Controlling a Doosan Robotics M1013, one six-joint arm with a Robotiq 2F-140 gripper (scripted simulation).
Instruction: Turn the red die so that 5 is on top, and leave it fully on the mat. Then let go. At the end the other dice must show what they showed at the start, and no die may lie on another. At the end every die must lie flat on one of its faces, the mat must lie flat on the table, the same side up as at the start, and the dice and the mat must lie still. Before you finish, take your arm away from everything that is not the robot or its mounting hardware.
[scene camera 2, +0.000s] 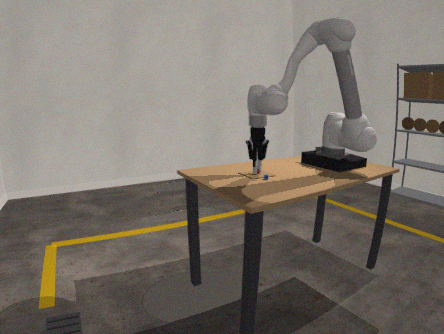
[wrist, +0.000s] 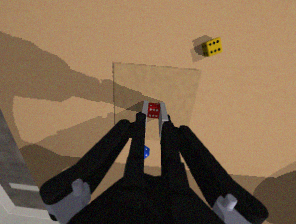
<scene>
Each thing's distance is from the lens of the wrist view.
gripper (wrist: 153, 108): 22 cm
tan mat (wrist: 177, 88): 22 cm
</scene>
